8 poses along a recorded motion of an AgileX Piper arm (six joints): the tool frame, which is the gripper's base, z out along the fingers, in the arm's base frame.
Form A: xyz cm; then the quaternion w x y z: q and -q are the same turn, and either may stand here.
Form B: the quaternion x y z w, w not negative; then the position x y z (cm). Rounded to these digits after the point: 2 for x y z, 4 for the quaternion.
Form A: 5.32, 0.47, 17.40, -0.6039, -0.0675, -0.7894, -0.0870
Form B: 0.0675, 0.7894, 0.0870, 0.6039, 5.32, 0.47, 17.40
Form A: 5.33, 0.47, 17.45, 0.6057, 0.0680, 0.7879, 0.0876
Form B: 0.0680, 0.7879, 0.0876, 0.6057, 5.33, 0.47, 17.45
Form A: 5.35, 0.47, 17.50, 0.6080, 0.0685, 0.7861, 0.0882
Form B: 0.0685, 0.7861, 0.0882, 0.6080, 5.35, 0.47, 17.50
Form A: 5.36, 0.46, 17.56, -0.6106, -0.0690, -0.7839, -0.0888
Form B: 0.0690, 0.7839, 0.0888, 0.6106, 5.36, 0.46, 17.56
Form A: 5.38, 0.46, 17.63, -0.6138, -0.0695, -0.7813, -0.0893
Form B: 0.0695, 0.7813, 0.0893, 0.6138, 5.38, 0.46, 17.63
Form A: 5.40, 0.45, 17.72, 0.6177, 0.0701, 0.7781, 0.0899
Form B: 0.0701, 0.7781, 0.0899, 0.6177, 5.40, 0.45, 17.72
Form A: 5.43, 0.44, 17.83, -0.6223, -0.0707, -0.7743, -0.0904
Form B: 0.0707, 0.7743, 0.0904, 0.6223, 5.43, 0.44, 17.83
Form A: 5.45, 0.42, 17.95, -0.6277, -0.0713, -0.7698, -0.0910
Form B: 0.0713, 0.7698, 0.0910, 0.6277, 5.45, 0.42, 17.95
